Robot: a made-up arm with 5 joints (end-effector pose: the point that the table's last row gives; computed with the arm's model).
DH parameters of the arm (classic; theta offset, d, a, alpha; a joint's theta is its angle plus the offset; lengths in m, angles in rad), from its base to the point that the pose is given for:
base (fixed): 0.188 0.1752 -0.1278 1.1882
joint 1: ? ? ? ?
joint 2: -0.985 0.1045 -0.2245 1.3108
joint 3: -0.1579 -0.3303 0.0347 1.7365
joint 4: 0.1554 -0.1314 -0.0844 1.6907
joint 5: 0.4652 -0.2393 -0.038 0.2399
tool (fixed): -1.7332 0.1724 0 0
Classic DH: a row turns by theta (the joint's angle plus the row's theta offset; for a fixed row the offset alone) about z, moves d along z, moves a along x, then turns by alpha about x.
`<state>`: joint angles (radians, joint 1 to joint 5).
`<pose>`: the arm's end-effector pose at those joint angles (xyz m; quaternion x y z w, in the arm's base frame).
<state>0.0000 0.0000 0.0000 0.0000 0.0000</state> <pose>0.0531 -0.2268 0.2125 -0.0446 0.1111 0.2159 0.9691</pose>
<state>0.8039 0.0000 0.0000 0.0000 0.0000</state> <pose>0.0407 -0.1855 0.3192 -0.0685 -0.2645 0.3319 0.9029</pose>
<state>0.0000 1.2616 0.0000 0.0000 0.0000</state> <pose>0.0531 -0.2101 -0.2470 0.5355 -0.0377 0.2399 0.8089</pose>
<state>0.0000 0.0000 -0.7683 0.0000 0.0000</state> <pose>0.0392 -0.0943 0.2352 -0.1894 0.0392 0.5305 0.8253</pose>
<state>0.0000 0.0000 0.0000 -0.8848 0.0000</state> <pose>0.0458 -0.1301 0.1640 0.3745 0.0629 0.2941 0.8771</pose>
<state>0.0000 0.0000 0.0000 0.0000 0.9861</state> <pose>0.0351 -0.1771 0.2125 -0.0918 0.0767 0.6489 0.7514</pose>
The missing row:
joint 1: 1.4999 -0.1824 -0.122 1.3965
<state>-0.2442 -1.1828 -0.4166 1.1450 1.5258</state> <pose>0.0616 0.2715 0.2905 0.5790 -0.6995 -0.4011 0.1210</pose>
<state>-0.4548 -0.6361 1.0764 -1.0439 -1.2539</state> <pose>-0.0152 -0.1157 0.2389 0.2896 0.0800 -0.7447 0.5959</pose>
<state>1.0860 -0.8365 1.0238 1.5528 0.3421</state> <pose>-0.4018 -0.0895 0.4345 -0.4521 0.1131 -0.4593 0.7562</pose>
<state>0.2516 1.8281 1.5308 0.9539 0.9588</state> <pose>-0.0061 0.0373 -0.4810 0.6463 0.2735 0.5407 0.4639</pose>
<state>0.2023 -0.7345 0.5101 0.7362 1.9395</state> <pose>-0.0829 -0.0094 0.4206 -0.3808 0.5378 0.5721 0.4883</pose>
